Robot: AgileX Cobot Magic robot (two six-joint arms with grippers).
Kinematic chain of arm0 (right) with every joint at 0, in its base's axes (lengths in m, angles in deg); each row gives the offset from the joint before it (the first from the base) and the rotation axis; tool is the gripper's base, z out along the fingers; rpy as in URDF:
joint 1: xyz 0 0 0.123 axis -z
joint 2: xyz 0 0 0 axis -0.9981 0.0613 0
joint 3: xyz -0.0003 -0.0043 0.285 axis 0.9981 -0.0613 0
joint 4: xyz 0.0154 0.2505 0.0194 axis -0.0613 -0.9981 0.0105
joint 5: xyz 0 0 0 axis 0.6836 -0.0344 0.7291
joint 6: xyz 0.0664 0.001 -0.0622 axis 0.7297 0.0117 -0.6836
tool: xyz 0 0 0 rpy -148.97 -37.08 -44.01
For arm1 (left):
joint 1: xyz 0 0 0.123 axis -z
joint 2: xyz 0 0 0 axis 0.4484 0.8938 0
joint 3: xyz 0.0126 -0.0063 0.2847 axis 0.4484 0.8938 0
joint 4: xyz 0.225 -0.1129 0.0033 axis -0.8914 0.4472 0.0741
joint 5: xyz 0 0 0 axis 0.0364 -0.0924 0.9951
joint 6: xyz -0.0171 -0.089 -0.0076 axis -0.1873 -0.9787 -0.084
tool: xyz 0 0 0 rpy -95.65 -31.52 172.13
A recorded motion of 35 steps. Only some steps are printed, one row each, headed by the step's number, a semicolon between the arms.
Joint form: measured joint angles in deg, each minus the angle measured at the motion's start. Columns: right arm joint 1, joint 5, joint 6, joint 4, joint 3, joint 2; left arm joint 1, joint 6, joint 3, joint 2, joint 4, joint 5.
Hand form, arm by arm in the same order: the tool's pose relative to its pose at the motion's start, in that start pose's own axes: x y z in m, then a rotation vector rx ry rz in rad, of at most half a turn. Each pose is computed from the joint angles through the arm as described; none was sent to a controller.
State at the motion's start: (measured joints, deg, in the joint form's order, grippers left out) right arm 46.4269 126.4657 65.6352 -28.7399 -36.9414 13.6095; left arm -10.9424 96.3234 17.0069 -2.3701 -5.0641 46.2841
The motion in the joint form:
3: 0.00 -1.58 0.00 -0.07 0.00 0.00; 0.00 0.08 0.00 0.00 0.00 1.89
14: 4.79 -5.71 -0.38 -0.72 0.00 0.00; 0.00 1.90 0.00 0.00 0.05 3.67
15: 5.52 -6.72 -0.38 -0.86 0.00 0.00; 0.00 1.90 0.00 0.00 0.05 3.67
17: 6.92 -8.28 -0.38 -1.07 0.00 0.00; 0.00 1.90 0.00 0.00 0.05 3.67
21: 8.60 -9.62 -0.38 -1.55 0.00 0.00; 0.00 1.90 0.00 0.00 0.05 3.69
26: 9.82 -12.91 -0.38 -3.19 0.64 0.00; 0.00 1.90 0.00 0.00 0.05 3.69
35: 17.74 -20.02 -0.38 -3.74 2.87 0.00; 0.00 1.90 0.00 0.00 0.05 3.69
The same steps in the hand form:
3: 0.0025 -0.0004 0.0000 0.0043 0.0273 0.0009; -0.0011 0.0028 0.0000 -0.0305 -0.0125 0.0014
14: 0.0119 -0.0281 -0.0057 0.1005 0.1039 0.0250; -0.0022 0.0054 -0.0002 -0.0595 -0.0236 0.0324
15: 0.0140 -0.0323 -0.0069 0.1162 0.1220 0.0311; -0.0022 0.0054 -0.0002 -0.0595 -0.0236 0.0324
17: 0.0174 -0.0402 -0.0093 0.1446 0.1503 0.0422; -0.0022 0.0054 -0.0002 -0.0595 -0.0236 0.0324
21: 0.0207 -0.0497 -0.0125 0.1799 0.1745 0.0590; -0.0022 0.0054 -0.0002 -0.0599 -0.0238 0.0324
26: 0.0235 -0.0586 -0.0144 0.2229 0.2185 0.0912; -0.0022 0.0054 -0.0002 -0.0599 -0.0238 0.0324
35: 0.0299 -0.1034 -0.0301 0.3728 0.3097 0.1514; -0.0022 0.0054 -0.0002 -0.0599 -0.0238 0.0324

